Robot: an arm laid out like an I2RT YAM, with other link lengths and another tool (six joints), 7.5 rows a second.
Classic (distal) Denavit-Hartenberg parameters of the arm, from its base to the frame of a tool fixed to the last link. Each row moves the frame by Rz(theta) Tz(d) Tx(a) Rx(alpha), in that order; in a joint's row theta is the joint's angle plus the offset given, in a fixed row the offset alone. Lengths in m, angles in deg.
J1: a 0.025; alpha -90; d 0.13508; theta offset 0
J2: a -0.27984; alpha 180; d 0; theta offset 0
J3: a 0.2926; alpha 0; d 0; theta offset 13.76
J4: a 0.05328; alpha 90; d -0.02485; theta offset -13.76
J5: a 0; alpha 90; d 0.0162; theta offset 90
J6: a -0.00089; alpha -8.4; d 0.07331; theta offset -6
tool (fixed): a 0; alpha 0; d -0.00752; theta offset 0
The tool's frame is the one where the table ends.
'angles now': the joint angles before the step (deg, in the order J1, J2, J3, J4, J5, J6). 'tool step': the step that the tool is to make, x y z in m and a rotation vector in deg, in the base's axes. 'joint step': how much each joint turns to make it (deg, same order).
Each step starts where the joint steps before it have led.
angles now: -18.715 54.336 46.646 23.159 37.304 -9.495
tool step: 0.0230 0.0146 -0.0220 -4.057 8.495 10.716
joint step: 2.446 2.307 -1.952 0.127 -9.539 -5.123
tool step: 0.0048 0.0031 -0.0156 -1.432 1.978 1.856
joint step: 0.525 0.670 -2.496 2.489 -1.673 -1.831
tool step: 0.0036 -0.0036 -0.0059 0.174 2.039 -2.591
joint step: 0.017 1.397 0.193 -0.378 2.503 -0.931
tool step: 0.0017 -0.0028 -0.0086 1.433 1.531 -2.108
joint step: 0.004 0.947 -0.314 -0.979 2.225 0.763
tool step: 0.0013 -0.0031 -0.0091 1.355 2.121 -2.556
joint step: -0.013 1.027 -0.195 -1.491 2.601 0.570
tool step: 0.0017 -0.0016 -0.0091 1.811 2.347 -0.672
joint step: -0.090 0.837 -0.041 -2.593 0.627 1.298
